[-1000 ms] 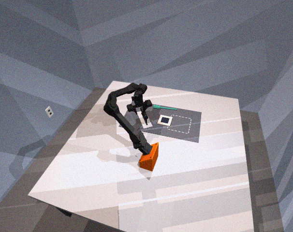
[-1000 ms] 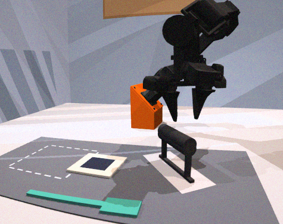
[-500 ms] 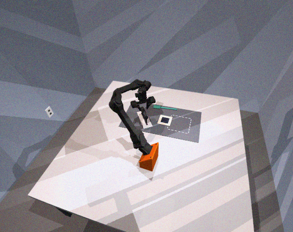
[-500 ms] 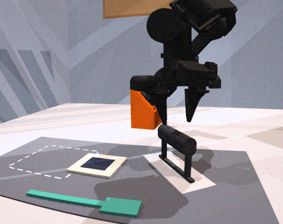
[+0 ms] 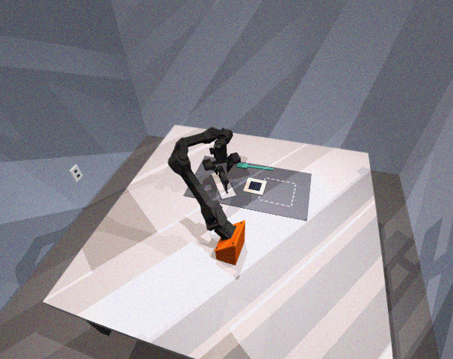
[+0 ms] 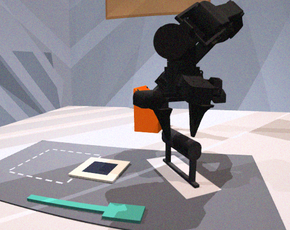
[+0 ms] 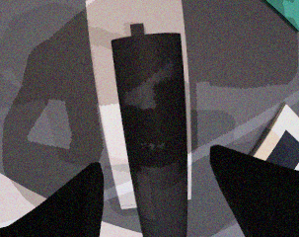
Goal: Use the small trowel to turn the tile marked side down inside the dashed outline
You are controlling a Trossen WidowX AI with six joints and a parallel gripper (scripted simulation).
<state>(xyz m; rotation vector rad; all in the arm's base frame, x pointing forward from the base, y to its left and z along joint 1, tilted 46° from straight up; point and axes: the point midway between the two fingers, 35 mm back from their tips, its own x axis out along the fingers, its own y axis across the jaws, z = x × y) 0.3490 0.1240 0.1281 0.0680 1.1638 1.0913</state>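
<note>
The trowel lies 4 cm below my gripper tip, 2 cm to the right of it and 2 cm behind it. Also, from my gripper tip: grey mat (14 cm to the right, 10 cm below, 5 cm ahead); then green paddle (18 cm ahead, 10 cm to the right, 8 cm below); then tile (17 cm to the right, 8 cm below, 4 cm ahead).
</note>
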